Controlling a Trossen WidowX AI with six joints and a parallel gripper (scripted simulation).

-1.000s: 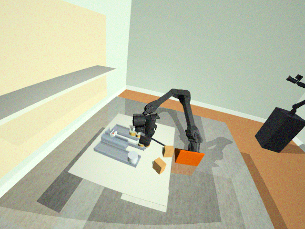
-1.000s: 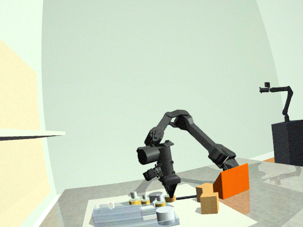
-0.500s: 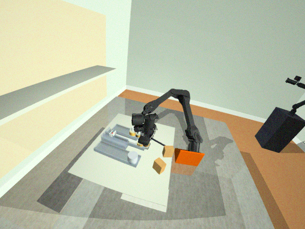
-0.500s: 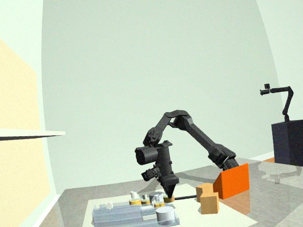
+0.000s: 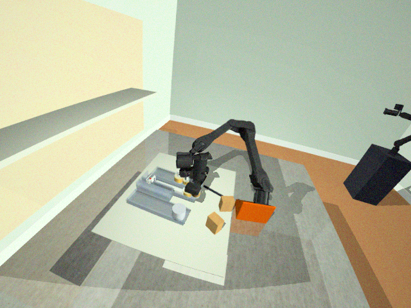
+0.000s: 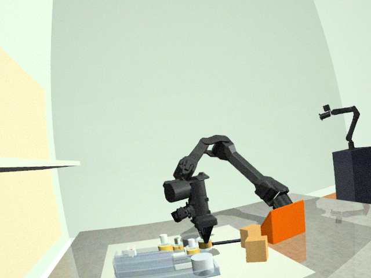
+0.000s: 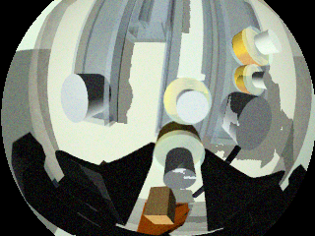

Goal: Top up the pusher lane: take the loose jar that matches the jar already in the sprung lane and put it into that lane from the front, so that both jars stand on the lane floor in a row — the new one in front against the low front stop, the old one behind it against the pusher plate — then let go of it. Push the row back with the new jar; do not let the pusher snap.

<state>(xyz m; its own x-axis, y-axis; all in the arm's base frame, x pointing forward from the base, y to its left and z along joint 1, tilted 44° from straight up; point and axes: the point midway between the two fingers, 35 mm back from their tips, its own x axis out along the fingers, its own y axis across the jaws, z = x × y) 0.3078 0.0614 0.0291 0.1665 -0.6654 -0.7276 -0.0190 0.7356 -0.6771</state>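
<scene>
My gripper tip is 17 cm short of the grey rack, 4 cm above it and 2 cm to the right of it.
</scene>
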